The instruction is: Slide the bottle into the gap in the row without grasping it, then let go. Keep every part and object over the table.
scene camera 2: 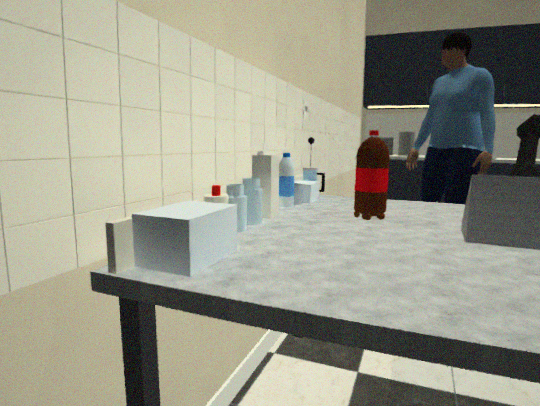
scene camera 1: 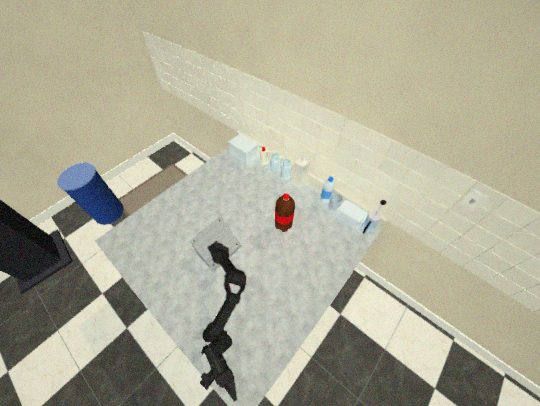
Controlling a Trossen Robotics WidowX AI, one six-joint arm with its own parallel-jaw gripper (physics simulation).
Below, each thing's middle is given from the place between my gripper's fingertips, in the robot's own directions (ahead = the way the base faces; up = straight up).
I see the brown bottle (scene camera 2: 372,162) 760 mm ahead of my hand, 500 mm to the left of it and 70 mm below it. Round my hand: blue-capped bottle (scene camera 2: 286,166) (1110 mm ahead, 450 mm to the left, 110 mm below).
